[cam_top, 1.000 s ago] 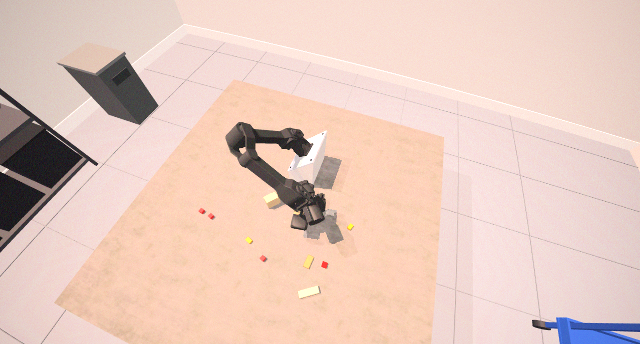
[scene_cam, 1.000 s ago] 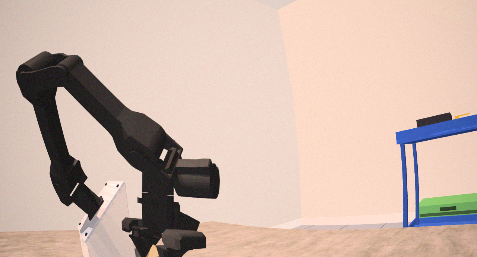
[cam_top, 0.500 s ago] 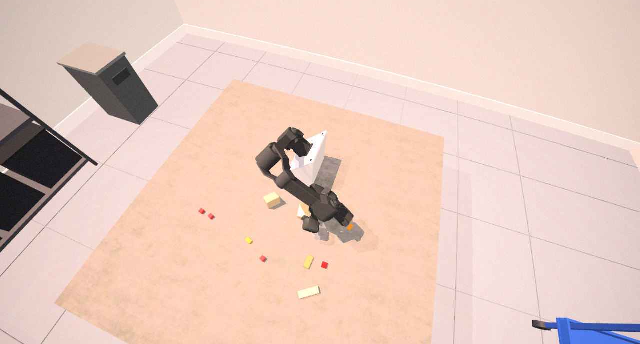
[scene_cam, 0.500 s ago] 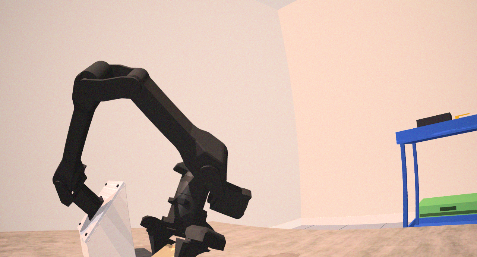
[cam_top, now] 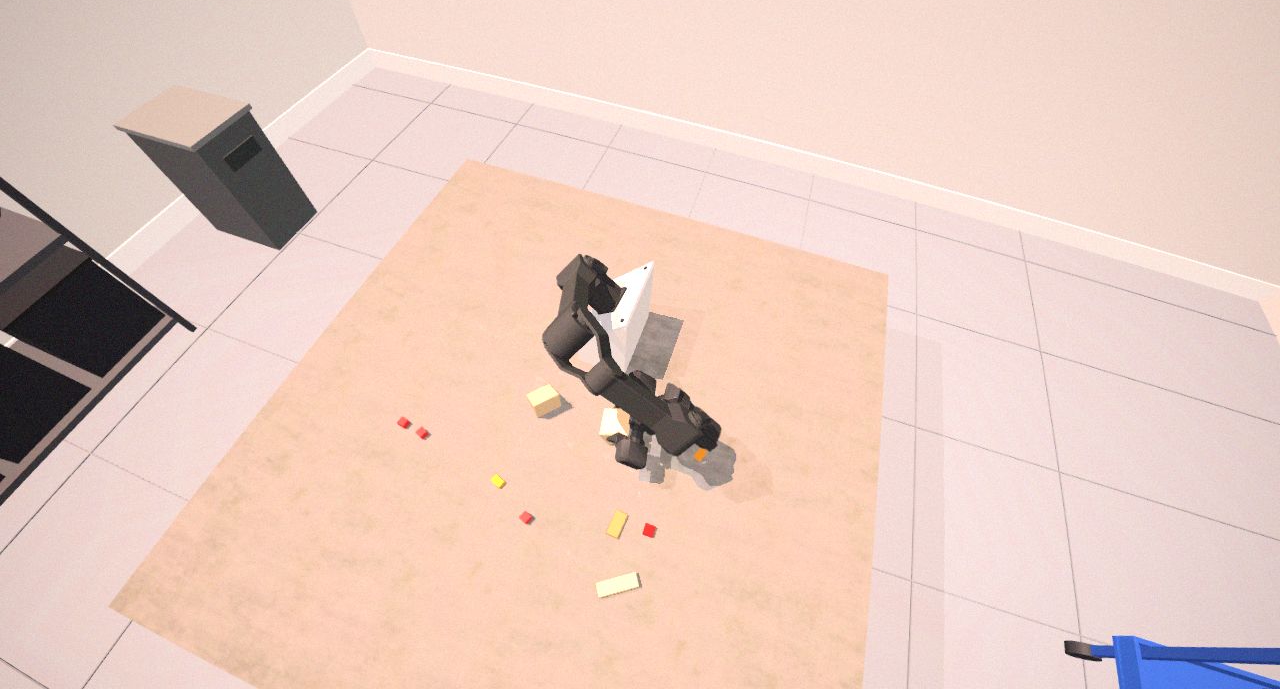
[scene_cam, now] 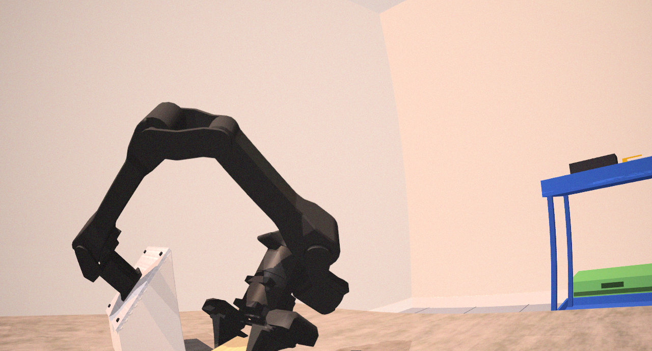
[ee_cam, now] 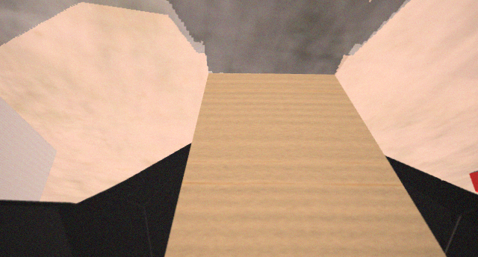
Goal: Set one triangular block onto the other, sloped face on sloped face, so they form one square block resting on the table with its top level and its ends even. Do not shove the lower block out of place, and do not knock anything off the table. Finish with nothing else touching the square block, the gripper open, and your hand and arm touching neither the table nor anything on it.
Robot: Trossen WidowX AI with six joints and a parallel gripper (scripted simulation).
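My gripper tip is now 10 mm below the wooden triangular block. From my gripper tip the other things lie so: long block: 250 mm ahead, 140 mm to the left, 30 mm below.
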